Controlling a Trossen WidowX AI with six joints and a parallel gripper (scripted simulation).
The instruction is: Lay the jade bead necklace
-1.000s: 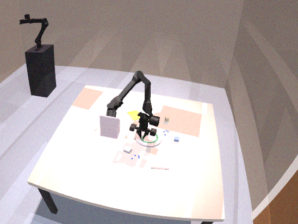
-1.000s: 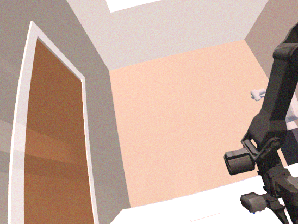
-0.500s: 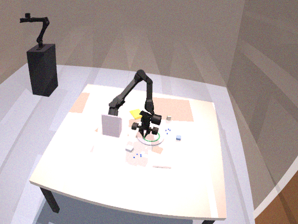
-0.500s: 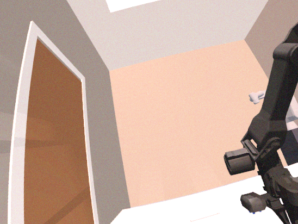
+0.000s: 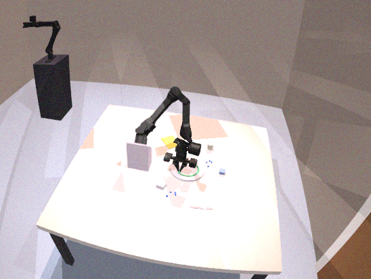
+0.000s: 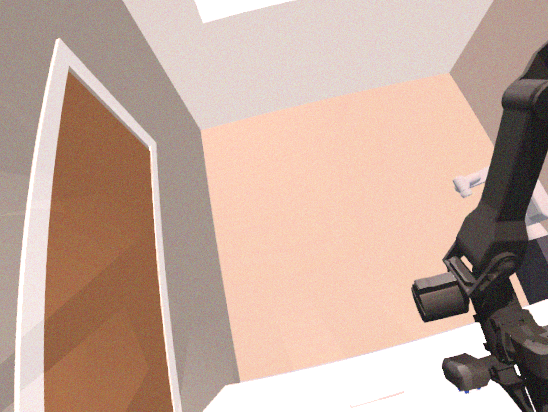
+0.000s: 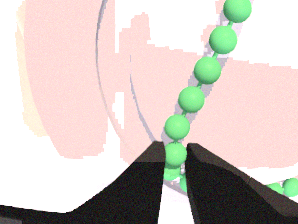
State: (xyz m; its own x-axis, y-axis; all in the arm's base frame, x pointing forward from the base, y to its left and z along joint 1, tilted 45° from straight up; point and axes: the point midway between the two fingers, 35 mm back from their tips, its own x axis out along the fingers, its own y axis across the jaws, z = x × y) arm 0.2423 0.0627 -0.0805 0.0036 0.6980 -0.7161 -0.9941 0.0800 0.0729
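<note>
The round white bead board is 40 mm to the left of my gripper tip, 40 mm ahead of it and 10 mm below it. Also, from my gripper tip: yellow sheet 280 mm to the left, 100 mm behind, 10 mm below; then thin rod 250 mm to the right, 160 mm ahead, 10 mm below; then blue block 260 mm ahead, 60 mm to the left, 10 mm below.
</note>
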